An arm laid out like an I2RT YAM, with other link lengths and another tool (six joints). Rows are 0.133 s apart.
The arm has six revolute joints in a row. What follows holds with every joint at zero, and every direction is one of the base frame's.
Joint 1 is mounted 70.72 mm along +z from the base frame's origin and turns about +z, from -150 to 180 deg.
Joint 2 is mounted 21.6 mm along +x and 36.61 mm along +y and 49.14 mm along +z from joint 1 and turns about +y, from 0 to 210 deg.
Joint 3 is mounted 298.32 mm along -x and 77.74 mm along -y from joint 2 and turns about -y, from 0 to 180 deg.
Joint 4 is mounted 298.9 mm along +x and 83.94 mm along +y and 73.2 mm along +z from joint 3 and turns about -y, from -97 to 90 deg.
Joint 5 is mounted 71.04 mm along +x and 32.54 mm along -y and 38.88 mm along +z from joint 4 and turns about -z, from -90 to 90 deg.
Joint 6 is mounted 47.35 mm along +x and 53.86 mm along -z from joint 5 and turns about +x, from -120 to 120 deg.
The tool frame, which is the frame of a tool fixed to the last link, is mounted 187 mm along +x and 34 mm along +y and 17 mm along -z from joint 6; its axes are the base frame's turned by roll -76.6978, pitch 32.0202 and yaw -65.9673 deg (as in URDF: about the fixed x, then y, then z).
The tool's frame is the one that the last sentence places.
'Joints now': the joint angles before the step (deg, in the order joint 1, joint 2, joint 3, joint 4, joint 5, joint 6). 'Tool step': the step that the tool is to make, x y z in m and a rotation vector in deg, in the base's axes. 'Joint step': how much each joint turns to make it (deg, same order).
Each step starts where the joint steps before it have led.
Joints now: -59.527 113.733 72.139 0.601 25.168 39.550
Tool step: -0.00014 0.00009 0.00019 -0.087 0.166 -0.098
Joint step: 0.087 0.001 0.001 0.000 0.262 -0.022
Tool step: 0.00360 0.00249 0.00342 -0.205 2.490 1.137
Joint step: 0.809 -0.132 0.698 -1.005 1.225 -2.120
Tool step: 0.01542 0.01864 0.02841 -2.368 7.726 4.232
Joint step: 3.715 -3.324 0.152 -2.273 4.655 -7.125
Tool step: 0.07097 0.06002 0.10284 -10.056 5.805 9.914
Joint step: 11.278 -9.790 -0.019 -0.176 7.409 -9.989
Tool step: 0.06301 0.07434 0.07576 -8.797 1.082 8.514
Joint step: 11.432 -6.515 -0.658 3.695 5.902 -7.496
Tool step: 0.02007 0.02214 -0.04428 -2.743 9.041 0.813
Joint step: 4.984 4.439 -3.080 6.403 6.383 -7.257
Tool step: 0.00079 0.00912 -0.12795 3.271 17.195 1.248
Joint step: 1.726 12.020 -2.580 2.820 2.601 -6.426
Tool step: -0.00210 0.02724 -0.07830 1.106 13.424 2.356
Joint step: 3.606 8.830 -0.154 0.132 3.671 -4.722
